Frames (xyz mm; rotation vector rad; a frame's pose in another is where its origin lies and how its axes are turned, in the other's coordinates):
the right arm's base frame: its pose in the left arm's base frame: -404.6 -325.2 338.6 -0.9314 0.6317 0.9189
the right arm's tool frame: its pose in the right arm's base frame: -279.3 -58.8 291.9 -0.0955 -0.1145 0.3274
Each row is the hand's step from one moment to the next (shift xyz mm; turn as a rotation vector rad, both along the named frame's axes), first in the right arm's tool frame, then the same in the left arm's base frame.
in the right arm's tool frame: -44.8 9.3 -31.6 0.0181 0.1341 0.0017
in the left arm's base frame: -15.3 -50.2 18.4 -0.1288 0.0178 -0.0375
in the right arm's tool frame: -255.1 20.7 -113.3 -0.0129 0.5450 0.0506
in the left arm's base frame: -58.7 -231.4 146.1 -0.5408 0.0625 -0.0578
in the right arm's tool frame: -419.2 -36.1 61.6 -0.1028 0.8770 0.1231
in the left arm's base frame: -40.8 -175.0 385.4 -0.8868 0.0916 -0.0029
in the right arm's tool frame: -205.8 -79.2 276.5 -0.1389 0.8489 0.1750
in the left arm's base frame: 27.3 118.5 332.1 -0.8682 0.1146 0.0597
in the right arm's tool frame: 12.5 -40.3 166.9 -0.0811 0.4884 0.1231
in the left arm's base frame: 32.9 145.3 86.3 -0.5009 0.0842 0.0474
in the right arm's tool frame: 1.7 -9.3 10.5 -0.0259 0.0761 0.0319
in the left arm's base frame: 8.9 9.3 5.9 -0.0810 0.0167 0.0252
